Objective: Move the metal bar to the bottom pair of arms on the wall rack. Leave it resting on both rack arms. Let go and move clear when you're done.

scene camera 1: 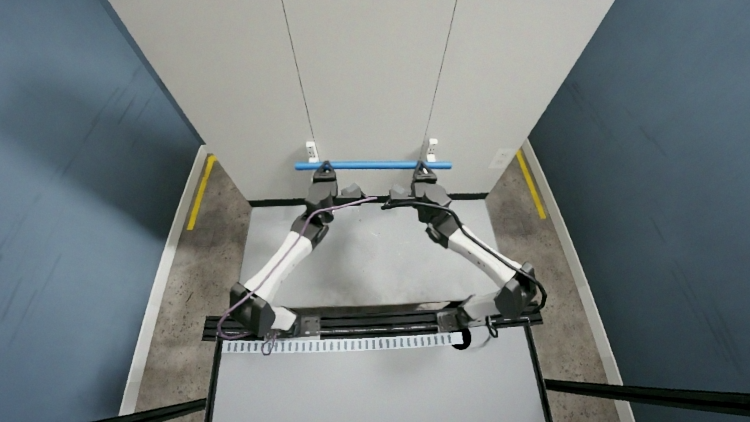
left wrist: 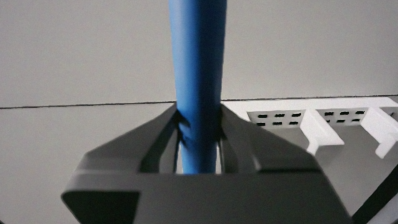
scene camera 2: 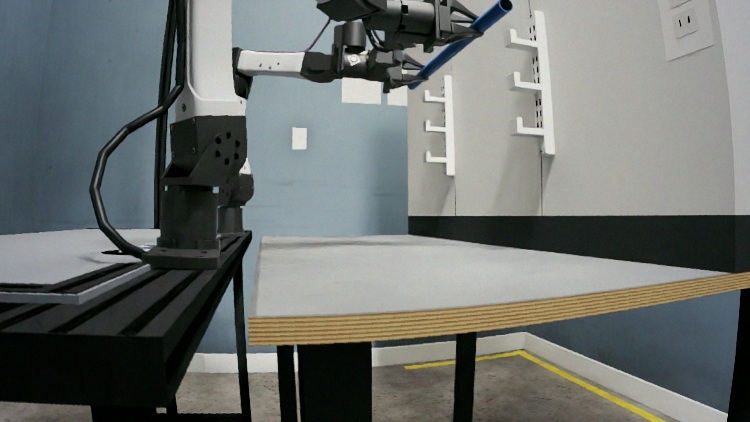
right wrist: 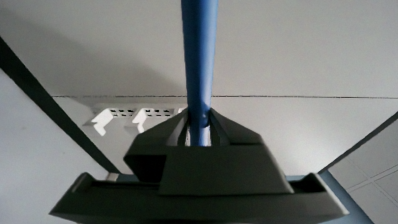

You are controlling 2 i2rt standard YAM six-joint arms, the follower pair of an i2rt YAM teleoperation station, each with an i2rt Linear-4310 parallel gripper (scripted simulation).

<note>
The pictures show: the left gripper, the right gripper, a blue metal bar and a wall.
The left gripper shows as well in the left wrist view. The right gripper also shows in the right wrist view.
</note>
